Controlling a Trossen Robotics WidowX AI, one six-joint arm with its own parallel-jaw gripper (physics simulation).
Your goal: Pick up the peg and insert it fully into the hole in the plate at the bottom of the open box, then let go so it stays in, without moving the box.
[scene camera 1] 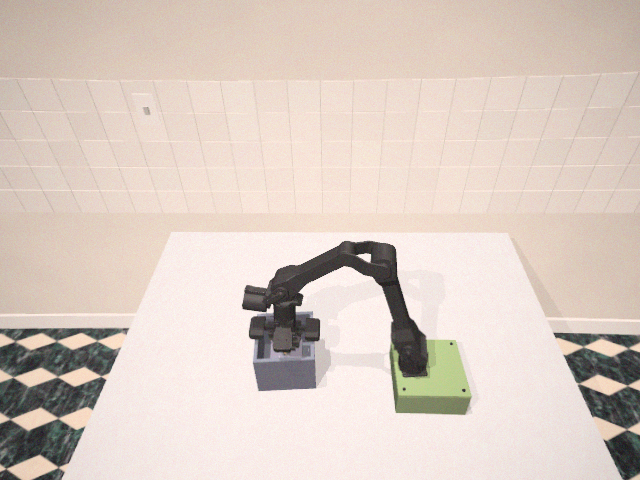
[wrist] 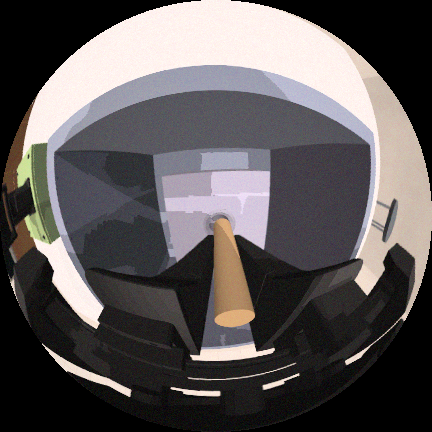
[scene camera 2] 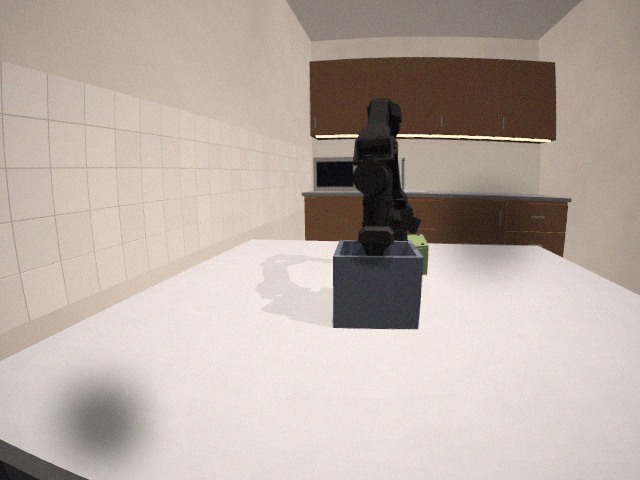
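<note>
The open box is blue-grey and stands on the table. The pale plate lies at its bottom. The hole is a ringed round opening in the plate, partly covered by the far tip of the peg in the wrist view. My gripper is shut on the tan round peg, with one finger on each side. The peg's far tip overlaps the hole's right part in the wrist view; whether it is inside cannot be told. In both scene views the fingertips are down inside the box, hidden by its walls.
The arm's base stands on a green block to the right of the box in the first scene view. The white table bears both. The box walls surround the fingers. A tiled wall stands behind the table.
</note>
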